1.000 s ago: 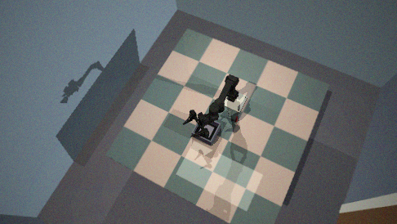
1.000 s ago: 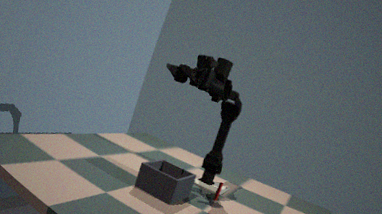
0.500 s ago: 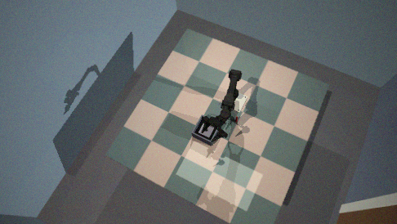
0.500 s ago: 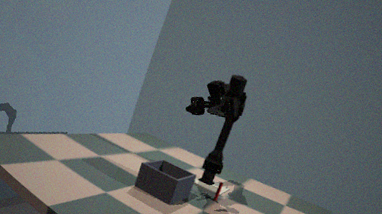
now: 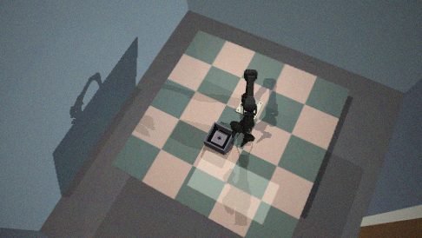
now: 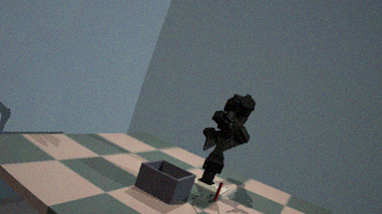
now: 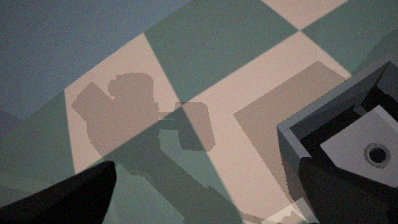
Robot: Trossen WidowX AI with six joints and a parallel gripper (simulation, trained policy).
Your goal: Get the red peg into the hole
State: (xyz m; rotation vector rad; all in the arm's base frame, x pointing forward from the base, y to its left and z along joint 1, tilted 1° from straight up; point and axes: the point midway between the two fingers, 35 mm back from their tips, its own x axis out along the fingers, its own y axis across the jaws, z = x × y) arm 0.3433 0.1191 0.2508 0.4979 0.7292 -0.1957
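Right now the red peg is 21 cm behind my gripper tip and 20 cm below it. From my gripper tip the other things lie so: grey plate (19 cm below, 14 cm to the right, 2 cm behind); then dark box (21 cm below, 14 cm to the right, 2 cm behind).
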